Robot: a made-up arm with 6 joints.
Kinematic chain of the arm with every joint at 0, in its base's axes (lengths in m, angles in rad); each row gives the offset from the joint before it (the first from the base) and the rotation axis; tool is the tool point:
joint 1: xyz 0 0 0.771 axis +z
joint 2: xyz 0.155 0 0 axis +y
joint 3: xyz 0 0 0.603 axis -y
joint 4: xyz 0 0 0.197 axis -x
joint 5: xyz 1.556 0 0 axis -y
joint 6: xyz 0.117 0 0 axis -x
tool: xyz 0 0 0
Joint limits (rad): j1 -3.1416..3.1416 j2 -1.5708..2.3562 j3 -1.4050..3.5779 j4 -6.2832..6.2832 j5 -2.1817..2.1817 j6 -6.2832..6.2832
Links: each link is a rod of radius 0.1 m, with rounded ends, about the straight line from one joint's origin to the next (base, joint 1, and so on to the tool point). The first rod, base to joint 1, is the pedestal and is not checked.
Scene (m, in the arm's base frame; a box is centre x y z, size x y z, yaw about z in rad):
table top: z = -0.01
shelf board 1: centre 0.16 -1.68 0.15 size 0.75 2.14 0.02 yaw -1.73
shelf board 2: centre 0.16 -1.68 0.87 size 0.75 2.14 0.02 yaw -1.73
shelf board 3: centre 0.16 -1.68 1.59 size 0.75 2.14 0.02 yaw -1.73
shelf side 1: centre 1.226 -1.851 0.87 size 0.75 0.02 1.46 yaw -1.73
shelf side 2: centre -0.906 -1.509 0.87 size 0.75 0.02 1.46 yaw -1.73
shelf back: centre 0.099 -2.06 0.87 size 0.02 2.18 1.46 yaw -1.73
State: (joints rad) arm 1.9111 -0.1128 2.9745 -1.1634 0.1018 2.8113
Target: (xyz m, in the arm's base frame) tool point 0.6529 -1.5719 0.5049
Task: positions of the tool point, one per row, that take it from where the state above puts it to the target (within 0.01 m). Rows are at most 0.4 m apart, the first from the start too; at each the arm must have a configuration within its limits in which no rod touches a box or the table.
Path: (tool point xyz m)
1: 0.5767 -1.3542 1.2842
2: 0.5982 -1.2124 1.2840
3: 0.6097 -1.0787 1.2595
4: 0.6898 -1.1494 0.8927
5: 0.7232 -1.1344 0.5049
6: 0.7172 -1.2845 0.5220
7: 0.6940 -1.4318 0.5215
8: 0.6529 -1.5719 0.5050

